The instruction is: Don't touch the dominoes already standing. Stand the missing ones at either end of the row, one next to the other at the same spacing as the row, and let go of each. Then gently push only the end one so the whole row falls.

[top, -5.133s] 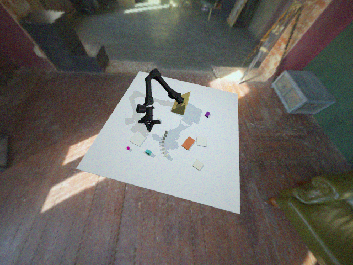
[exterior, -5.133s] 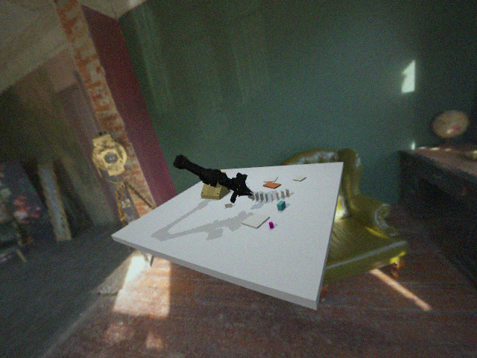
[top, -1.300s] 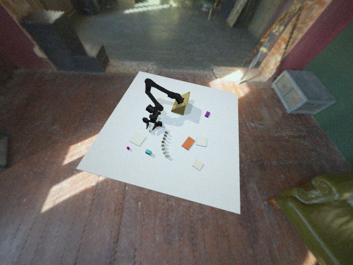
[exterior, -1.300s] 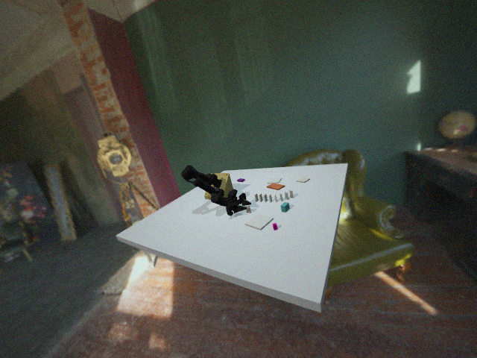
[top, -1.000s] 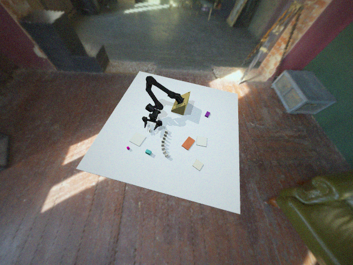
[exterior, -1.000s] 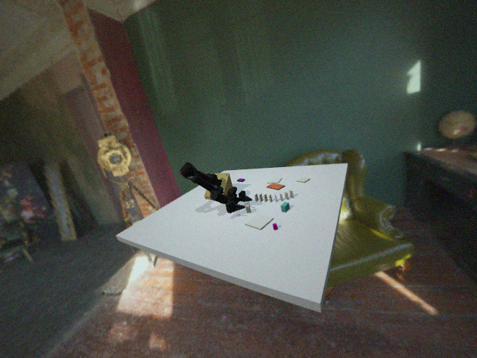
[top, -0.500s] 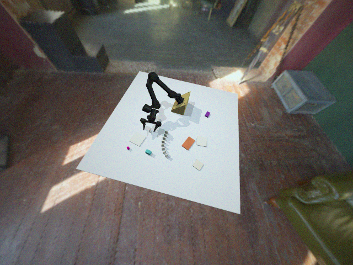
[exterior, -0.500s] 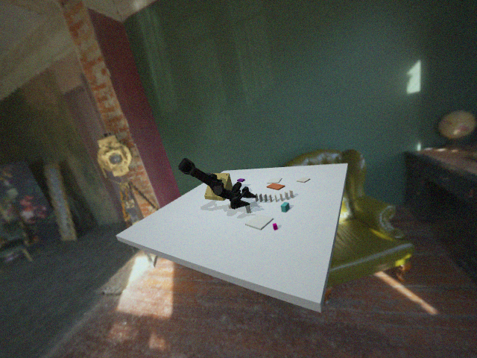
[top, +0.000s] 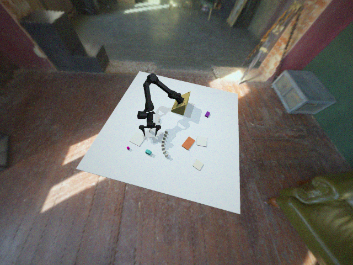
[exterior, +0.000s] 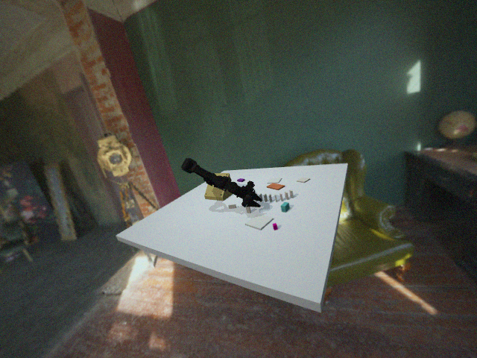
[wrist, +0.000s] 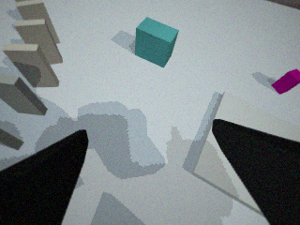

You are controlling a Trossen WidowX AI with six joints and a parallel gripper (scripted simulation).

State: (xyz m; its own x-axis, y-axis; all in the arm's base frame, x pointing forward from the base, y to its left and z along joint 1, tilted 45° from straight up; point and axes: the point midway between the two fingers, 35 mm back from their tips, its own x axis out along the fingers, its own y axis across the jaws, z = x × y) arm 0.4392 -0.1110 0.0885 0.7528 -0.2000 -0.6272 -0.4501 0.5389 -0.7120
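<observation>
My gripper tip is now 11 cm to the left of the white tile, 5 cm above it and 4 cm short of it. Also, from my gripper tip: magenta block (16 cm ahead, 14 cm to the right, 4 cm below); then teal block (13 cm ahead, 4 cm to the left, 3 cm below); then orange tile (34 cm to the left, 9 cm behind, 5 cm below).
</observation>
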